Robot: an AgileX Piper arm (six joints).
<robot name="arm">
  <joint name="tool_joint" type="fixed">
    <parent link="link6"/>
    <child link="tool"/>
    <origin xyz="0 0 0" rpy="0 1.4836 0"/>
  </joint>
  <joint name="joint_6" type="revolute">
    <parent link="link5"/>
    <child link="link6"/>
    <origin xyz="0.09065 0 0.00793"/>
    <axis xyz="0.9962 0 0.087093"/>
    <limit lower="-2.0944" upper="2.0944"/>
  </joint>
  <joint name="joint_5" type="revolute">
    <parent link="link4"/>
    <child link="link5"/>
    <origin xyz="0 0 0"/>
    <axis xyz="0 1 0"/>
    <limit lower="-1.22" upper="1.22"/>
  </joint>
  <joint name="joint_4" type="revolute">
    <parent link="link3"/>
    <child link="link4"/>
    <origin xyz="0.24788 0 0.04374"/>
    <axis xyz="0.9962 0 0.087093"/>
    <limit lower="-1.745" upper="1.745"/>
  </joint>
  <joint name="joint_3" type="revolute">
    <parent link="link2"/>
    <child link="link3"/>
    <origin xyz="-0.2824 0 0.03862"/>
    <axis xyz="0 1 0"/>
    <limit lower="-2.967" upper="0"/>
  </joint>
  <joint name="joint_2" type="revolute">
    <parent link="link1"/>
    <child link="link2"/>
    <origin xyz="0 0 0"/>
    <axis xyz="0 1 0"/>
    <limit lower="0" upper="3.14"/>
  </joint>
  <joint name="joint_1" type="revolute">
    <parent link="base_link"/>
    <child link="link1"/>
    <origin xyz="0 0 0.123"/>
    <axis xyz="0 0 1"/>
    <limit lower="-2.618" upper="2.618"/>
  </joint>
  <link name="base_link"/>
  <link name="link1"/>
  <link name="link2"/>
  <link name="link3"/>
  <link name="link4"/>
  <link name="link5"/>
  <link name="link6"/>
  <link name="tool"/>
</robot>
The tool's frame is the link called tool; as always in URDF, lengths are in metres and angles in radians.
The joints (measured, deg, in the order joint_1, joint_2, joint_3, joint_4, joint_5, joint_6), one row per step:
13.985, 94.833, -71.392, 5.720, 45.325, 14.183
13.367, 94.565, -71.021, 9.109, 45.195, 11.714
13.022, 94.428, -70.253, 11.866, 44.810, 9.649
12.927, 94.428, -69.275, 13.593, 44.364, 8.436
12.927, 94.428, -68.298, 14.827, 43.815, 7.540
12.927, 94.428, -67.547, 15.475, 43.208, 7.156
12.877, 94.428, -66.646, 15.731, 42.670, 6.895
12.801, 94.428, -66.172, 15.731, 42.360, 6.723
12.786, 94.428, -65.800, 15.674, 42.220, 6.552
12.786, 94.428, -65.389, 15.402, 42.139, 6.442
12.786, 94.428, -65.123, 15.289, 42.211, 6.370
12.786, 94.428, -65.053, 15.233, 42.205, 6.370
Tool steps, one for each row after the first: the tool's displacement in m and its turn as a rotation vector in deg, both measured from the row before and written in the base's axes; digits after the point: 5 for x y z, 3 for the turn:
-0.00110, -0.00024, 0.00033, 2.112, 0.254, 0.492
-0.00158, 0.00054, -0.00220, 1.628, 0.368, 0.528
-0.00189, 0.00079, -0.00415, 0.952, 0.584, 0.304
-0.00185, 0.00077, -0.00414, 0.635, 0.445, 0.231
-0.00114, 0.00025, -0.00312, 0.348, 0.178, -0.046
-0.00155, -0.00056, -0.00399, -0.006, 0.342, -0.050
-0.00070, -0.00072, -0.00211, -0.135, 0.117, -0.001
-0.00078, -0.00037, -0.00173, -0.182, 0.170, 0.125
-0.00099, -0.00054, -0.00200, -0.365, 0.238, 0.188
-0.00084, -0.00029, -0.00135, -0.193, 0.287, 0.128
-0.00018, -0.00010, -0.00035, -0.065, 0.051, 0.022

